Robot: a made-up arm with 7 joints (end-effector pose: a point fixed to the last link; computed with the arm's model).
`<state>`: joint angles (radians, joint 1 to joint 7).
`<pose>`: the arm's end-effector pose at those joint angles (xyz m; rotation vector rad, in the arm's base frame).
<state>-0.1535 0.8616 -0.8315 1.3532 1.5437 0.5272 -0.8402</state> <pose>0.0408 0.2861 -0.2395 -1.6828 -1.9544 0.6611</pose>
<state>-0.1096 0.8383 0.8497 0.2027 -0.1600 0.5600 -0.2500</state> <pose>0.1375 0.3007 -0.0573 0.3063 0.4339 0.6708</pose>
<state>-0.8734 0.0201 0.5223 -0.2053 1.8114 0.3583 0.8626</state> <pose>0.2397 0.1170 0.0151 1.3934 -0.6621 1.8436</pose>
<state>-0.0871 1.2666 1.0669 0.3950 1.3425 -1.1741 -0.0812</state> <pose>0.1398 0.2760 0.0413 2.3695 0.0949 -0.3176</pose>
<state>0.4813 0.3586 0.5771 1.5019 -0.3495 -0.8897 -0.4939</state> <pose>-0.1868 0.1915 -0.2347 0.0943 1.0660 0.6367</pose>
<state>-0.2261 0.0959 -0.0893 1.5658 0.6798 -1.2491 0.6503</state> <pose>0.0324 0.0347 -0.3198 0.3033 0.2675 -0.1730</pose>
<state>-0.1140 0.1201 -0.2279 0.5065 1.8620 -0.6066 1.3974</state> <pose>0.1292 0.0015 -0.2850 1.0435 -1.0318 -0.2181</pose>
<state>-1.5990 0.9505 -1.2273 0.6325 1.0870 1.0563 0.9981</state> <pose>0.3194 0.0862 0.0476 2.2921 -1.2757 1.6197</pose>
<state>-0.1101 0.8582 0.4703 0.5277 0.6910 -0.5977 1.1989</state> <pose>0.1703 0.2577 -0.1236 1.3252 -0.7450 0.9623</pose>
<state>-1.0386 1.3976 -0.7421 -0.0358 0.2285 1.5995 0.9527</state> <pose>0.2419 0.1594 0.0060 1.8761 0.0547 1.7311</pose>
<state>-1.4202 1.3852 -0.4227 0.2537 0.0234 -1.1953 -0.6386</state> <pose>0.2116 0.0892 0.1353 1.9835 -1.1656 -0.9102</pose>
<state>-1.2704 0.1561 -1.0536 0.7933 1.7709 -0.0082 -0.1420</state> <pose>0.2819 -0.1188 -0.1212 2.7126 -0.8759 -0.5580</pose>
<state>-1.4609 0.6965 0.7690 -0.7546 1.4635 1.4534 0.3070</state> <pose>0.0315 0.1589 0.1085 -0.6386 -0.3744 2.3374</pose>
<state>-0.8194 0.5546 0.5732 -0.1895 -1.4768 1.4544 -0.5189</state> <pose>0.2205 0.1076 0.0238 -0.6141 0.1977 -1.3225</pose>
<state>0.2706 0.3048 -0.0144 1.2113 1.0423 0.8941 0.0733</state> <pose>-0.1161 0.1765 -0.2865 1.5850 2.3528 -0.2496</pose>
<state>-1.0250 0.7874 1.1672 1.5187 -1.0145 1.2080 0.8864</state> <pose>0.2474 0.1985 -0.1440 -1.4038 1.4023 0.4848</pose>
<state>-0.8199 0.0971 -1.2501 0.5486 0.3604 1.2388 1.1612</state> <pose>0.1888 -0.0840 -0.2234 1.7742 -0.3055 0.4318</pose>
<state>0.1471 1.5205 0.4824 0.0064 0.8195 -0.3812 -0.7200</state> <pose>0.2085 0.1923 0.0043 2.3209 0.7075 -0.6500</pose>
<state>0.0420 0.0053 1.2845 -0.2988 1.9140 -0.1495 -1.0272</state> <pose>0.0327 0.2488 -0.1105 1.1384 1.9081 0.1783</pose>
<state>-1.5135 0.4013 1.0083 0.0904 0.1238 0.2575 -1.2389</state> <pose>0.2164 0.2085 0.1164 0.2196 -0.9431 -0.4488</pose>
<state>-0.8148 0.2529 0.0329 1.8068 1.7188 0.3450 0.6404</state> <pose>0.1601 0.1226 -0.2973 2.1302 0.5533 -0.3859</pose>
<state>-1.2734 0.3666 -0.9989 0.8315 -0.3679 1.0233 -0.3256</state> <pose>0.3045 -0.0059 -0.1420 0.8382 1.1229 -0.4454</pose>
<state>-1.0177 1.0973 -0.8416 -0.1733 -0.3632 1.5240 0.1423</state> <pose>0.2460 0.0734 -0.0763 1.2600 0.9382 0.1917</pose>
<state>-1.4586 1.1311 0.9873 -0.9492 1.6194 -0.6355 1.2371</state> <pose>-0.0257 0.0630 0.1412 -0.7338 1.3641 -1.1106</pose>
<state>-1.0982 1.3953 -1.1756 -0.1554 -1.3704 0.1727 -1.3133</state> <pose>0.2430 0.0674 -0.0892 -0.1186 0.6231 -1.8561</pose>
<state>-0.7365 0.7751 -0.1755 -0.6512 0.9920 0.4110 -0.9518</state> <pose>0.1941 0.0188 0.0524 1.7096 -0.1627 -0.2670</pose>
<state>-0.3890 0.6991 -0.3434 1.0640 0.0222 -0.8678 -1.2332</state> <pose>0.1746 0.1778 -0.2369 0.5806 0.6178 -1.4998</pose>
